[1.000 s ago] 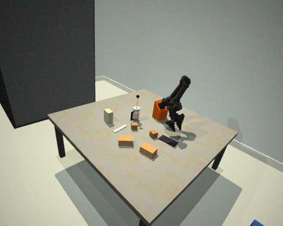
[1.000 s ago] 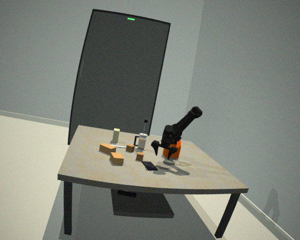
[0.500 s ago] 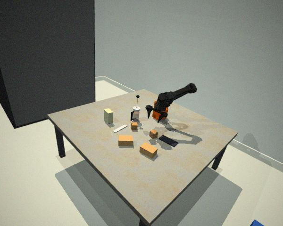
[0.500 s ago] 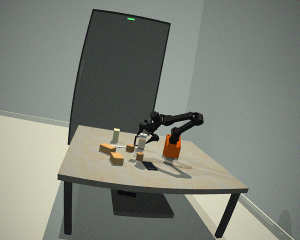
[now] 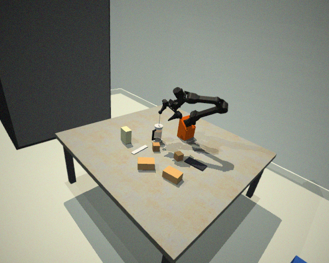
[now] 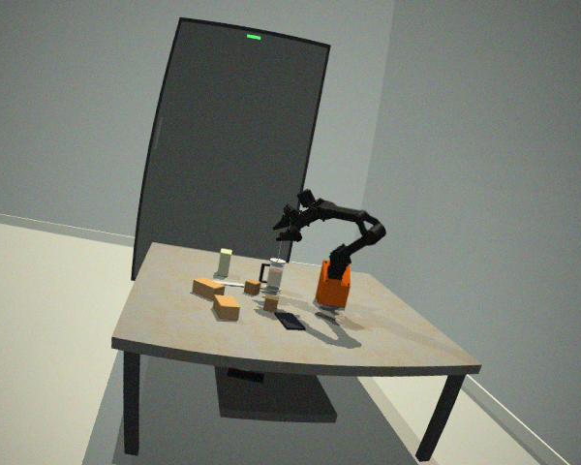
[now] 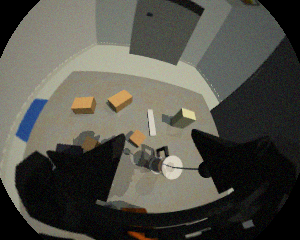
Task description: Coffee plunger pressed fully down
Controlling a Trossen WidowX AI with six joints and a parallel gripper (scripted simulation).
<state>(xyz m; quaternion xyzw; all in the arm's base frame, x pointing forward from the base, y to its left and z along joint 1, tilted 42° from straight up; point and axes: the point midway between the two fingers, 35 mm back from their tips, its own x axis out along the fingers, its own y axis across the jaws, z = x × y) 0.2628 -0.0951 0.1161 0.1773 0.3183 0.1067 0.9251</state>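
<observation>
The coffee press is 140 mm below my gripper tip, 90 mm to the right of it and 30 mm behind it. The rest, counted from my gripper tip: white strip 260 mm below, 160 mm ahead, 50 mm to the right.
</observation>
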